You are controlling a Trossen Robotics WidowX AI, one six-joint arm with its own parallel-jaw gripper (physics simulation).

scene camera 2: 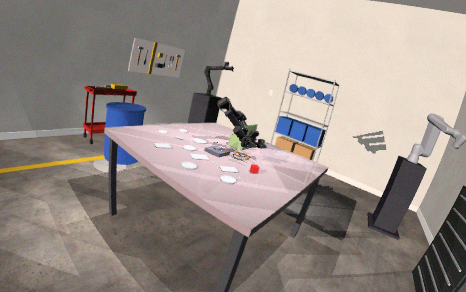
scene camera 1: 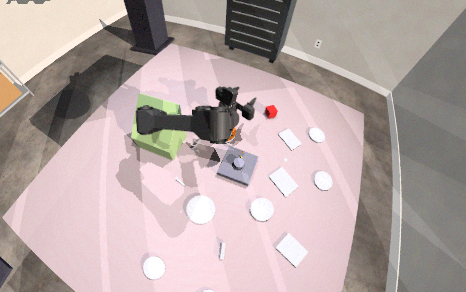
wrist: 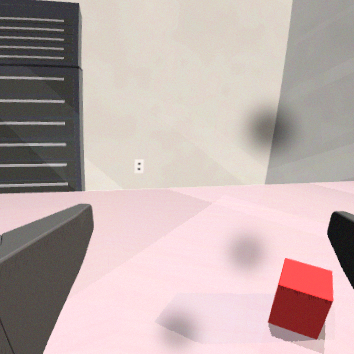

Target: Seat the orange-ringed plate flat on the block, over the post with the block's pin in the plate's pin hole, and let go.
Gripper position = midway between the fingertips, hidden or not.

My gripper [wrist: 213, 219] is open and holds nothing. Also in view: a red cube [wrist: 303, 296].
